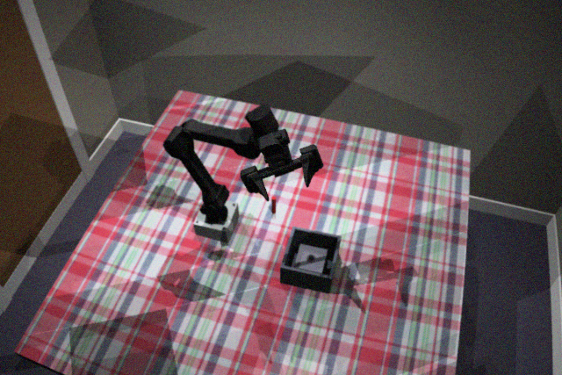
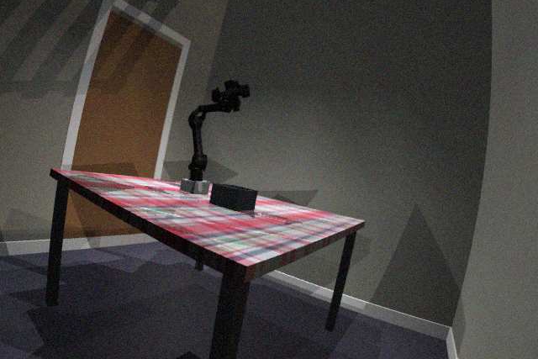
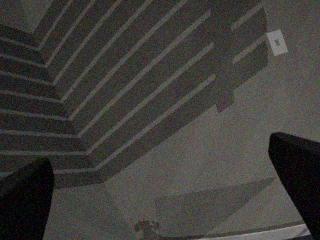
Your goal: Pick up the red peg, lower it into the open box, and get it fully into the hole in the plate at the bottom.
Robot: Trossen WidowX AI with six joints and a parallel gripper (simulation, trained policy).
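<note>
The red peg is 510 mm below my gripper tip, 350 mm to the left of it and 80 mm behind it. Also, from my gripper tip: grey plate (510 mm below, 150 mm to the left, 70 mm ahead); dark box (530 mm below, 150 mm to the left, 70 mm ahead).
</note>
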